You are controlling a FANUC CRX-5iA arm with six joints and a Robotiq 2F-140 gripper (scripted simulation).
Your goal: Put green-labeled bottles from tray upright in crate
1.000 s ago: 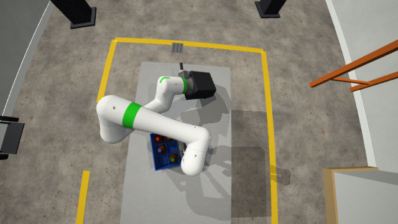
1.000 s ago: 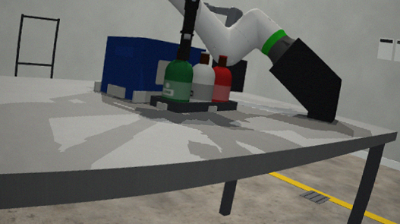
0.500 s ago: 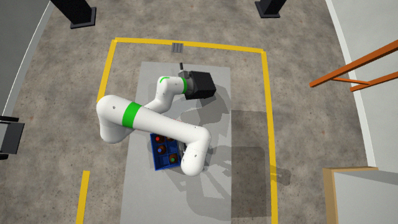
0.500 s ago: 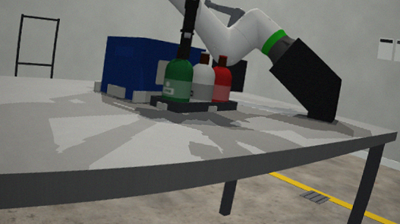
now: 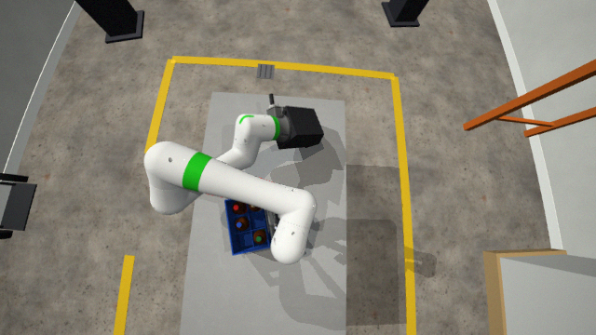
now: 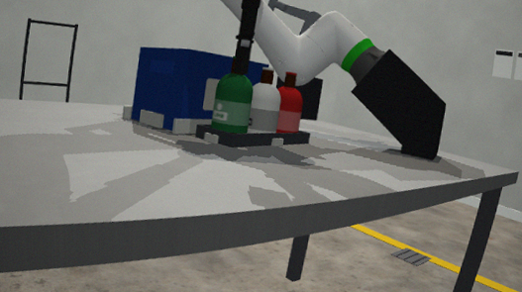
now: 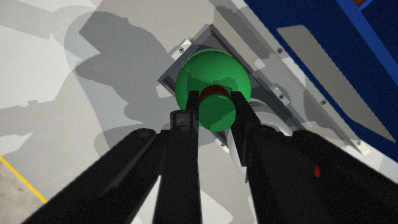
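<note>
Now: hand 8 cm above the green-labeled bottle. Also, from my hand: dark tray (9 cm behind, 16 cm below); then white bottle (9 cm behind, 9 cm below); then red bottle (18 cm behind, 9 cm below).
</note>
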